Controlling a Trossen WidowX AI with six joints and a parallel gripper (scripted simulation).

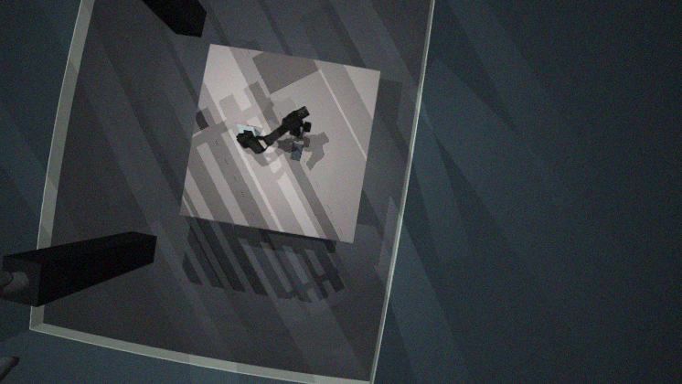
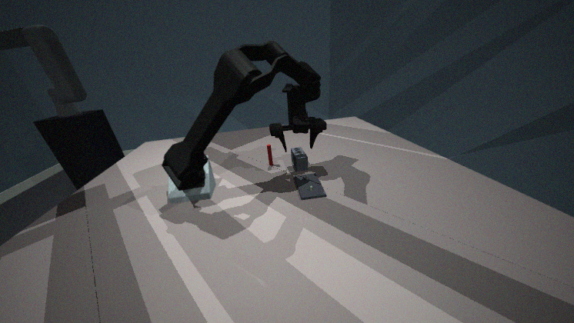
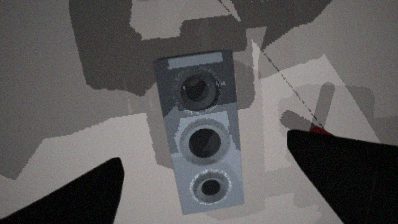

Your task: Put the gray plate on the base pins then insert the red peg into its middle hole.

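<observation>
Now: gripper tip 2 cm above the gray plate. From my gripper tip the other things lie so: red peg: 10 cm behind, 3 cm to the left, 2 cm below; then flat base: 15 cm to the right, 5 cm below.
</observation>
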